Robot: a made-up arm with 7 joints. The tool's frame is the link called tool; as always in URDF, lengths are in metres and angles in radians.
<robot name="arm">
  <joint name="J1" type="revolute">
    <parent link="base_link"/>
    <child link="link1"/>
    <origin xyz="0 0 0" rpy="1.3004 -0.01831 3.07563"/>
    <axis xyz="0 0 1"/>
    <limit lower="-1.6" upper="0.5"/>
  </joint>
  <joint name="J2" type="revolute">
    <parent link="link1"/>
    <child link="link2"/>
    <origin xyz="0.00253 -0.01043 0.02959" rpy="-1.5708 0 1.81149"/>
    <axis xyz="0 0 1"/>
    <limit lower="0" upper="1.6"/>
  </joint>
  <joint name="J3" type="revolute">
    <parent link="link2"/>
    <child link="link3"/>
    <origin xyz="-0.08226 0.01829 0.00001" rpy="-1.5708 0 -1.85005"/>
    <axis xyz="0 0 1"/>
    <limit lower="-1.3" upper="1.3"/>
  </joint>
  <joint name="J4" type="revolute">
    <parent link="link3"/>
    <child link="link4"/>
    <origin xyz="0 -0.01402 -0.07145" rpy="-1.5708 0 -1.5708"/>
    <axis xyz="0 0 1"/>
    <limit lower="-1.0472" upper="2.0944"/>
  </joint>
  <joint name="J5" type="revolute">
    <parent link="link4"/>
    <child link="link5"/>
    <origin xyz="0.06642 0.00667 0.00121" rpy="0 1.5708 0"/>
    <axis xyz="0 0 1"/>
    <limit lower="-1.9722" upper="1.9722"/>
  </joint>
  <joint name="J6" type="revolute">
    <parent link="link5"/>
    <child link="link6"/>
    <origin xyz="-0.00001 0.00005 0.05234" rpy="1.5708 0 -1.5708"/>
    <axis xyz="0 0 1"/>
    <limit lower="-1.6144" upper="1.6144"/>
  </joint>
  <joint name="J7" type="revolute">
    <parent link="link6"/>
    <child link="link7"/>
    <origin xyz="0 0.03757 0.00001" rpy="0 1.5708 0"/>
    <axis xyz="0 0 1"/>
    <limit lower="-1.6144" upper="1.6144"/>
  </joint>
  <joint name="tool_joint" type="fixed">
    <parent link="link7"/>
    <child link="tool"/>
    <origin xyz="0 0 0" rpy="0 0 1.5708"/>
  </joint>
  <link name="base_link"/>
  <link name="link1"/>
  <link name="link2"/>
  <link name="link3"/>
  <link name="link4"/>
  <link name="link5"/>
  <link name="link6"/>
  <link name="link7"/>
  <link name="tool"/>
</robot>
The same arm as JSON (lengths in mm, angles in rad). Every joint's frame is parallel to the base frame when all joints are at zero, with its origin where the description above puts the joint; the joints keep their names.
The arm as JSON. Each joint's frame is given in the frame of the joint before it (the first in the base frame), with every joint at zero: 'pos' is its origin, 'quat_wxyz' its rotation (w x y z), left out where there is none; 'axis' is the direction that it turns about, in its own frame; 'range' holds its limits. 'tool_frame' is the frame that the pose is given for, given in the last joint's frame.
{"length_unit": "mm", "angle_unit": "rad", "joints": [{"joint": "J1", "pos": [0.0, 0.0, 0.0], "axis": [0.068403, 0.961235, 0.26711], "range": [-1.6, 0.5]}, {"joint": "J2", "pos": [-0.5, 31.4, -2.1], "axis": [0.968889, -0.0002, -0.247497], "range": [0.0, 1.6]}, {"joint": "J3", "pos": [-20.8, 5.1, -81.5], "axis": [0.247497, -0.0001, 0.968889], "range": [-1.3, 1.3]}, {"joint": "J4", "pos": [-4.1, 0.0, -72.7], "axis": [0.0002, 1.0, 0.0], "range": [-1.0472, 2.0944]}, {"joint": "J5", "pos": [62.7, 1.2, -22.9], "axis": [0.968889, -0.0002, -0.247497], "range": [-1.9722, 1.9722]}, {"joint": "J6", "pos": [50.7, 0.0, -13.0], "axis": [0.0002, 1.0, 0.0], "range": [-1.6144, 1.6144]}, {"joint": "J7", "pos": [36.4, 0.0, -9.3], "axis": [0.247497, 0.0, 0.968889], "range": [-1.6144, 1.6144]}], "tool_frame": {"pos": [0.0, 0.0, 0.0], "quat_wxyz": [0.992194, 0.000012, 0.124701, -0.0001]}}
